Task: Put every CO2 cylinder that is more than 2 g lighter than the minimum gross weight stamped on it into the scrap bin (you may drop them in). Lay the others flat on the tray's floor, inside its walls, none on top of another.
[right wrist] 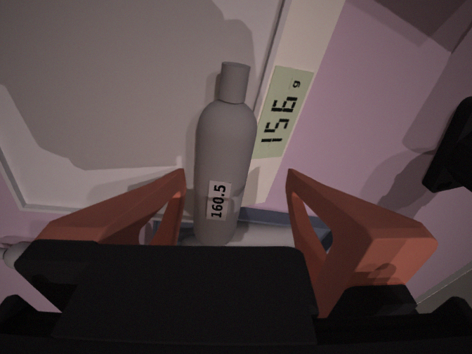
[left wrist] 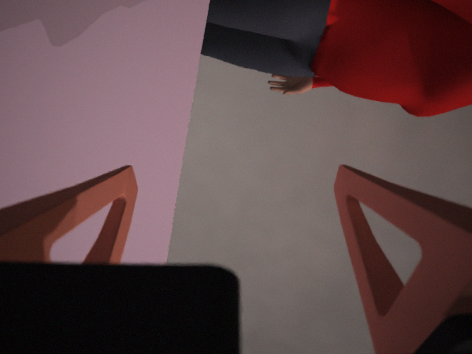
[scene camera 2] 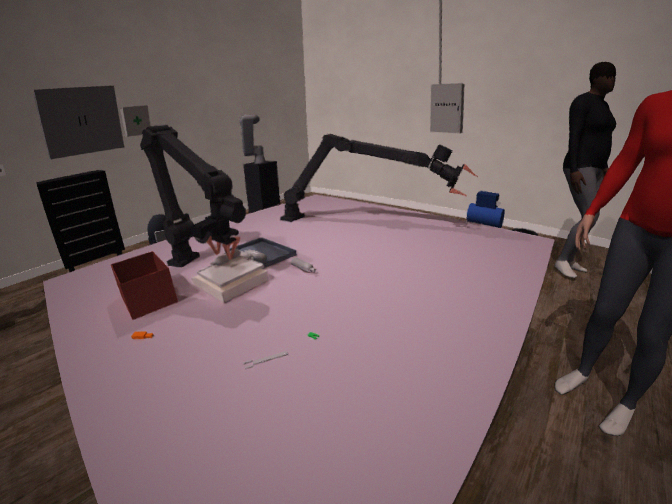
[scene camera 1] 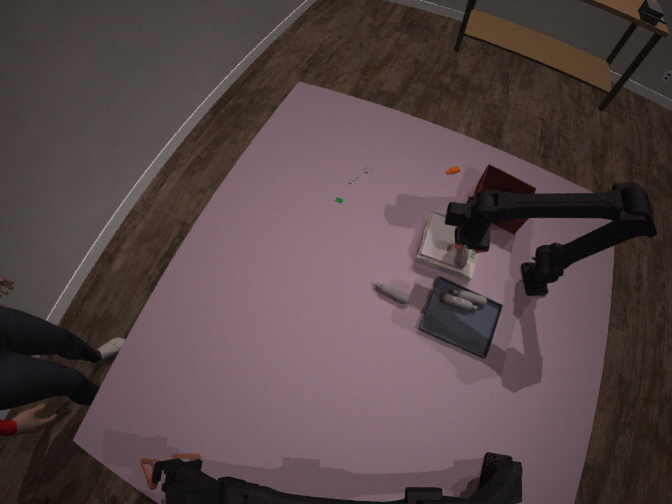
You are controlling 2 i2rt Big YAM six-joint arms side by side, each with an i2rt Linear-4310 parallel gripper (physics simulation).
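A grey cylinder [scene camera 1: 461, 258] [right wrist: 225, 145] stamped 160.5 lies on the cream scale [scene camera 1: 433, 238] [scene camera 2: 233, 290] [right wrist: 306, 35], whose display seems to read 156 g. My right gripper [scene camera 1: 460, 247] [scene camera 2: 223, 254] [right wrist: 235, 177] is part open around it, fingers apart from its sides. Two cylinders, one [scene camera 1: 471, 296] beside another [scene camera 1: 457, 302], lie in the dark tray [scene camera 1: 461, 328] [scene camera 2: 275, 252]; their stamps are unreadable. A fourth cylinder [scene camera 1: 392, 293] [scene camera 2: 302, 264] lies on the table left of the tray. The red bin [scene camera 1: 507, 183] [scene camera 2: 147, 290] shows no contents. My left gripper [scene camera 2: 471, 184] [left wrist: 235, 176] is open and empty, far off.
An orange object [scene camera 1: 452, 170] [scene camera 2: 142, 335], a wrench [scene camera 1: 359, 175] [scene camera 2: 267, 358] and a small green piece [scene camera 1: 339, 200] [scene camera 2: 313, 335] lie on the pink table [scene camera 1: 303, 352] [scene camera 2: 379, 379]. A person in red [scene camera 2: 648, 173] [left wrist: 380, 55] stands beside the table; another person [scene camera 2: 590, 127] stands farther back.
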